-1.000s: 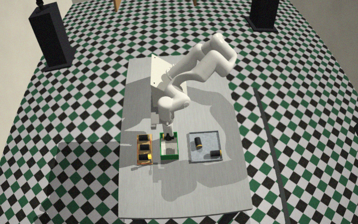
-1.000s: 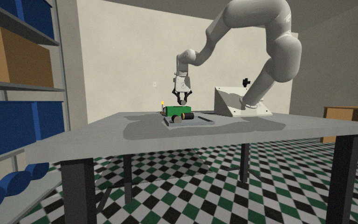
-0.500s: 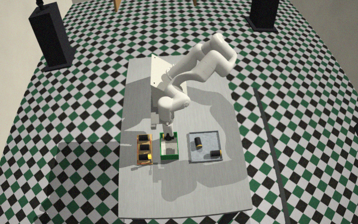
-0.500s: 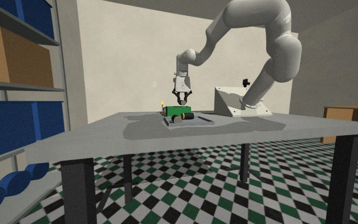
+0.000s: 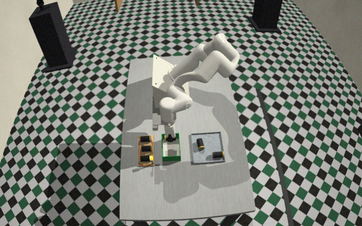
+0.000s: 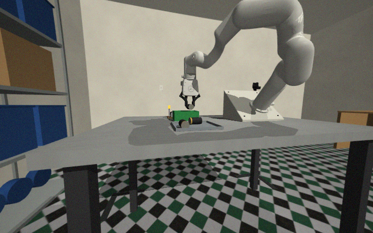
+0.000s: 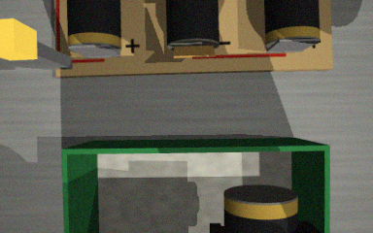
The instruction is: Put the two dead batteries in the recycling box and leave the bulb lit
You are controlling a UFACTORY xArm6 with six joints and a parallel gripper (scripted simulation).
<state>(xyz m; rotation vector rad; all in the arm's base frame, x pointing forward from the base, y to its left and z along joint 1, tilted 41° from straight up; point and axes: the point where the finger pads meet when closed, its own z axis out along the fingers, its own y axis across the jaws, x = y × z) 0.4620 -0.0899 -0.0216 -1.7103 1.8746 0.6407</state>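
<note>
Right now the green recycling box is 80 mm below my hand and 30 mm ahead of it. The rest, counted from my hand: grey tray (210 mm to the left, 100 mm below, 50 mm ahead).
</note>
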